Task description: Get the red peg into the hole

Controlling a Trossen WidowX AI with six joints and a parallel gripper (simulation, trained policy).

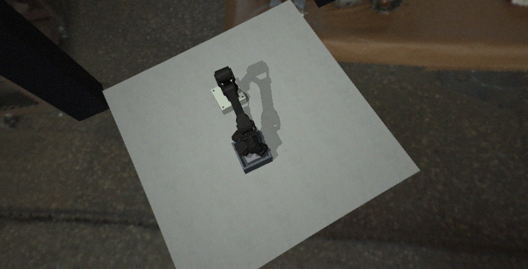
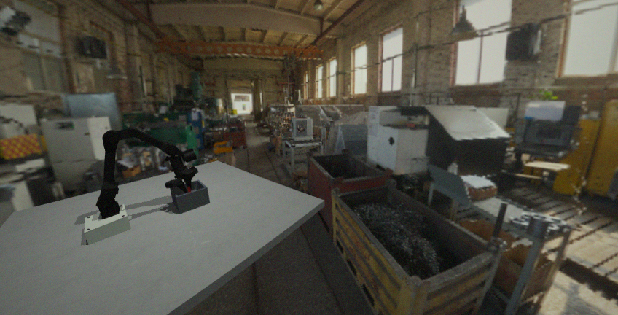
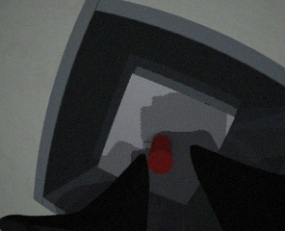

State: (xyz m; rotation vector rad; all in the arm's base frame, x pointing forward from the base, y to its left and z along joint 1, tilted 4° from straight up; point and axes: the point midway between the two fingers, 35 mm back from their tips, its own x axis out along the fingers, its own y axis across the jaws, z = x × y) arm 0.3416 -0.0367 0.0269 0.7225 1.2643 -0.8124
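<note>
Now: gripper tip 20 mm above the red peg. Also, from my gripper tip: box (50 mm below); plate (30 mm below).
</note>
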